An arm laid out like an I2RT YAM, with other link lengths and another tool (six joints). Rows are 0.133 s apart.
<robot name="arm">
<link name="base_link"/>
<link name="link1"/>
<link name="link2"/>
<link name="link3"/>
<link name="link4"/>
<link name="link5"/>
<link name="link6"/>
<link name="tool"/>
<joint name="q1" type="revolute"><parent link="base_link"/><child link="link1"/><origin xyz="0 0 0.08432" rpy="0 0 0"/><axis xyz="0 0 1"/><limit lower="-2.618" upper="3.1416"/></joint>
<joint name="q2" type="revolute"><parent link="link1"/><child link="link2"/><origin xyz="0.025 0.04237 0.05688" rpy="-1.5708 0 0"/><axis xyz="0 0 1"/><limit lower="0" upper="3.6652"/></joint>
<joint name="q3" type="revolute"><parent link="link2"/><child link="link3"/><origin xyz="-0.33 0 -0.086" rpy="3.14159 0 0"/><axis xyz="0 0 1"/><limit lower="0" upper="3.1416"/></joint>
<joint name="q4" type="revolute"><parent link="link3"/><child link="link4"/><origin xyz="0.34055 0.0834 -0.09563" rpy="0 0 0"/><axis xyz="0 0 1"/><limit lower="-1.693" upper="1.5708"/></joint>
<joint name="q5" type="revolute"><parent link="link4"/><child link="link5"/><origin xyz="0.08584 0.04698 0.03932" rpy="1.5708 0 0"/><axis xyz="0 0 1"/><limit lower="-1.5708" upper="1.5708"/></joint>
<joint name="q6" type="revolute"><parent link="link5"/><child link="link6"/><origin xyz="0.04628 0 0.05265" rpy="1.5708 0 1.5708"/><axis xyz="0 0 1"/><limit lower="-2.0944" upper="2.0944"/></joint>
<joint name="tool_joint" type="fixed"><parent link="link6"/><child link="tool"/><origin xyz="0.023 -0.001 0.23" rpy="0 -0.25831 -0.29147"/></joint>
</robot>
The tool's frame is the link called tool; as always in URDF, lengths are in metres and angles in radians.
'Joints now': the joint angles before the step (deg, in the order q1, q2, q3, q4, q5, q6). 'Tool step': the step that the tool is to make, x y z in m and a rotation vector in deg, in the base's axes. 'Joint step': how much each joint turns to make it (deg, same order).
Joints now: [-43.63, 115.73, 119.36, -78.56, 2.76, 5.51]
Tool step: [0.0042, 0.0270, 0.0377, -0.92, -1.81, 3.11]
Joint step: [1.81, -3.65, 0.91, -2.57, -0.89, -1.09]
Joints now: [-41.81, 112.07, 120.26, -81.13, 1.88, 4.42]
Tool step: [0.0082, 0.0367, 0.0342, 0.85, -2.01, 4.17]
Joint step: [2.16, -2.21, 2.96, -4.19, -2.47, -1.33]
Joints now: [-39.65, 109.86, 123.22, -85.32, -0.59, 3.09]
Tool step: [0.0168, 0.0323, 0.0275, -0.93, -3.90, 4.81]
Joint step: [2.52, -4.01, -1.53, 1.10, -2.37, -1.58]
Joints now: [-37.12, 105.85, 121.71, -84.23, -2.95, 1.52]
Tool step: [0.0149, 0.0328, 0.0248, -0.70, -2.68, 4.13]
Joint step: [3.03, -2.25, 0.71, -0.41, -1.34, -0.63]
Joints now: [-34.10, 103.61, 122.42, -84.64, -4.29, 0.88]
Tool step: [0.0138, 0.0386, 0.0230, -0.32, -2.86, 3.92]
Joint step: [3.61, -2.55, 0.01, 0.05, -1.27, 0.26]
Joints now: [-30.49, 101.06, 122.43, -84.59, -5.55, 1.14]
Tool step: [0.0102, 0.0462, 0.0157, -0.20, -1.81, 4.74]
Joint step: [4.59, -2.64, -0.98, 0.05, -0.67, 0.18]
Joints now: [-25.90, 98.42, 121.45, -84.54, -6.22, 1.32]
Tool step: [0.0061, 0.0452, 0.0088, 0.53, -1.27, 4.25]
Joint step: [4.44, -2.32, -1.48, 0.19, -0.78, 0.65]
